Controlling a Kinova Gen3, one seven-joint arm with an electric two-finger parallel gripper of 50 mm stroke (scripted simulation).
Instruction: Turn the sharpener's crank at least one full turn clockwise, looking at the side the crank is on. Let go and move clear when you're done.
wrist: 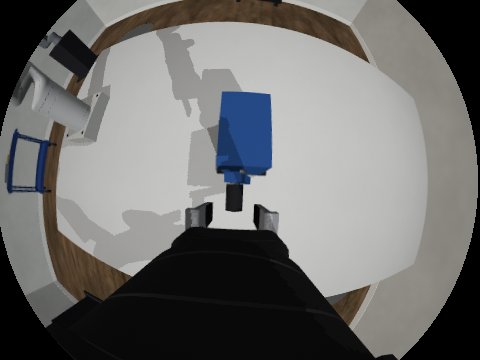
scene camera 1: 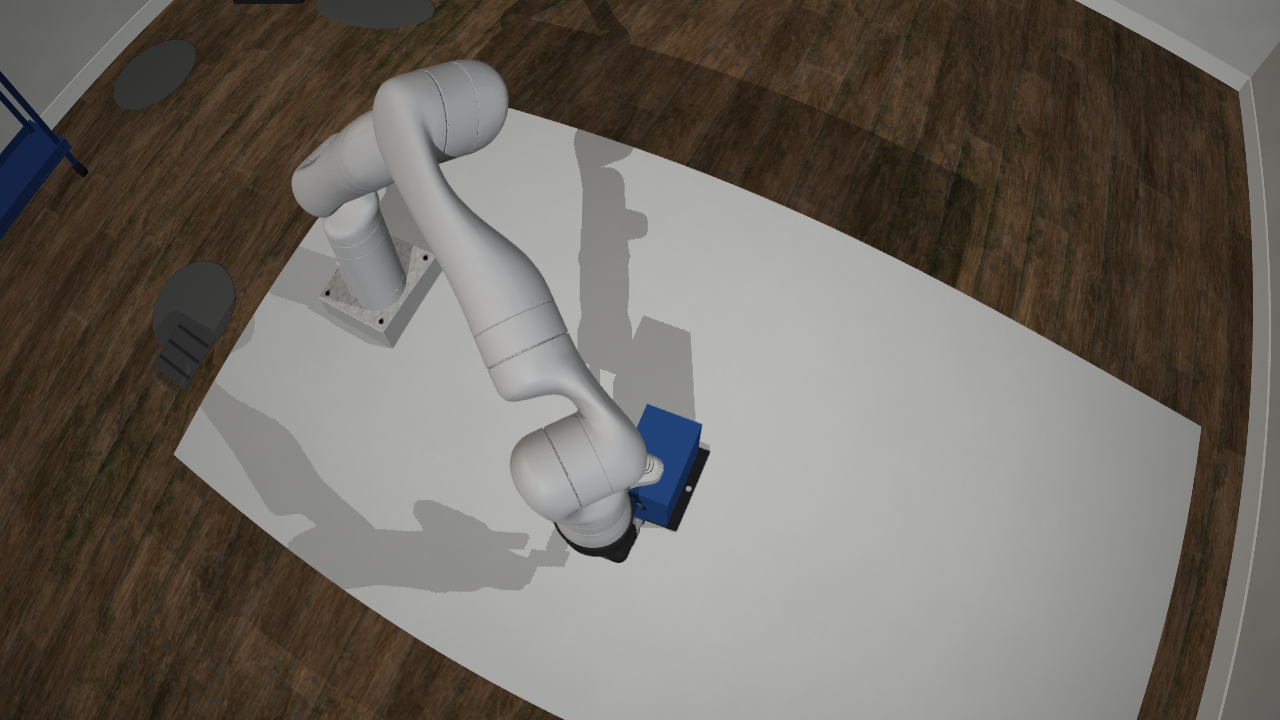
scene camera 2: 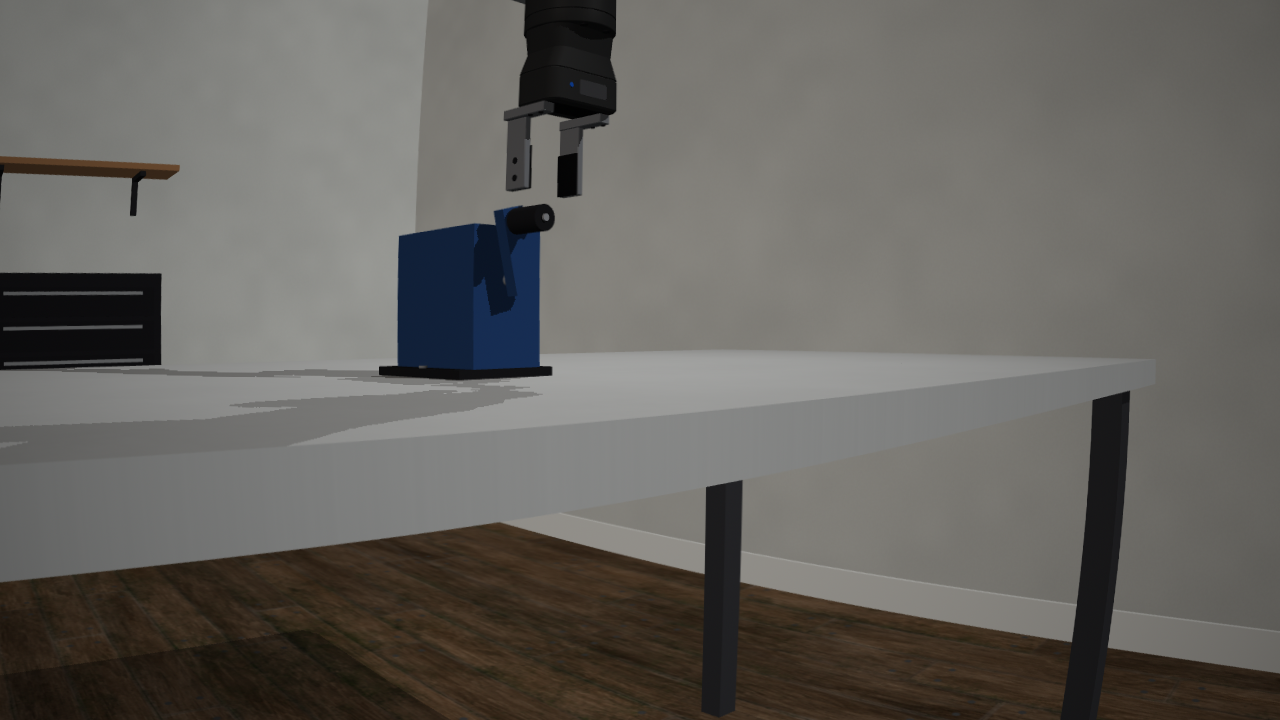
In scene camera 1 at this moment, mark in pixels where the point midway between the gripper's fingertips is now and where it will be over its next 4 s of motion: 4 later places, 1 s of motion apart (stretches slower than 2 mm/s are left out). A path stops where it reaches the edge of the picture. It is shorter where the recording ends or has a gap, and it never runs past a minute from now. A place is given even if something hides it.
My gripper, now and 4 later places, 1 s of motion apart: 611,529; 612,532; 613,535; 629,541; 656,556
